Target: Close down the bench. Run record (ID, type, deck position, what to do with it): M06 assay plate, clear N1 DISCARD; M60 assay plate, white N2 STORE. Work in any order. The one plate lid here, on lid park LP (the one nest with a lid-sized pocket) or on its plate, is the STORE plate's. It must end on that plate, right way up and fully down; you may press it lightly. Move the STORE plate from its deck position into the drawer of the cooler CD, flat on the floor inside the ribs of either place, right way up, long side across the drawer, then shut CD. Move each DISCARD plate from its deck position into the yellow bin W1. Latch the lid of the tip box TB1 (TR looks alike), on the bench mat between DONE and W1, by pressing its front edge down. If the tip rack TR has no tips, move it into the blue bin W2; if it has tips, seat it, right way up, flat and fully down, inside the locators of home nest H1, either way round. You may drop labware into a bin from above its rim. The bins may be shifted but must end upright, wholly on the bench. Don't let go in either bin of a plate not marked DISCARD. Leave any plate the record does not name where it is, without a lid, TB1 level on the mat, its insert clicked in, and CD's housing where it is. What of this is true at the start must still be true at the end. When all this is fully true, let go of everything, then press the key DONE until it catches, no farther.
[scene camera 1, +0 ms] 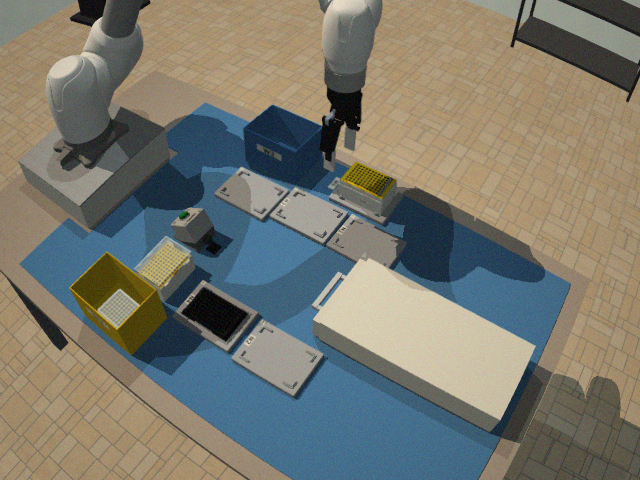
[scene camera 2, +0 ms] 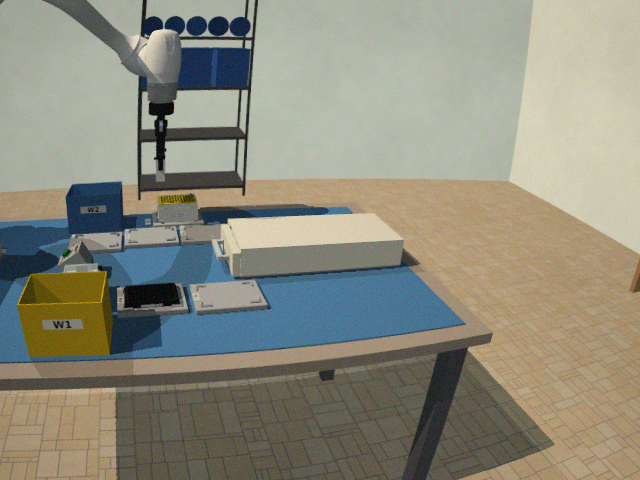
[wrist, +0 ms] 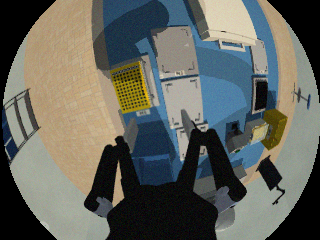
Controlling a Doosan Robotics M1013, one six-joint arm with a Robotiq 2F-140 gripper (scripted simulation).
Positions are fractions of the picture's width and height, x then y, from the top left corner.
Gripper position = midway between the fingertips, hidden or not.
Labels:
The gripper shows in scene camera 1 (0.53,0.33), in scene camera 2 (0.25,0.37) and in the wrist view (0.50,0.50). A tip rack TR shows in scene camera 1 (0.57,0.39), in scene camera 2 (0.27,0.43) and in the wrist view (0.41,0.34).

